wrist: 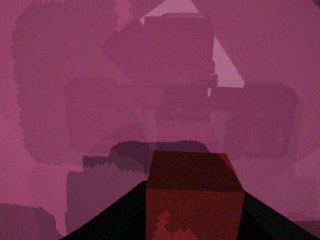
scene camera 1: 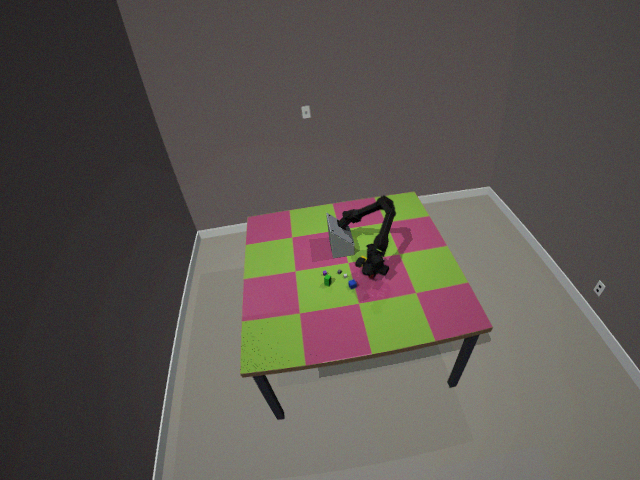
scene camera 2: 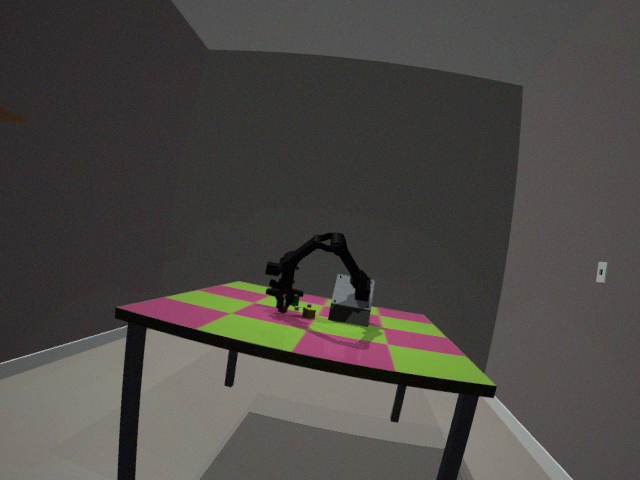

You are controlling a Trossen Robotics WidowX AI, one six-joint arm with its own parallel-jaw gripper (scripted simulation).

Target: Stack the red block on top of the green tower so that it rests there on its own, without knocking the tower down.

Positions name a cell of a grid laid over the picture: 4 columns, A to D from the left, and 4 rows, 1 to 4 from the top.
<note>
The gripper (wrist: C4) holds a red block.
</note>
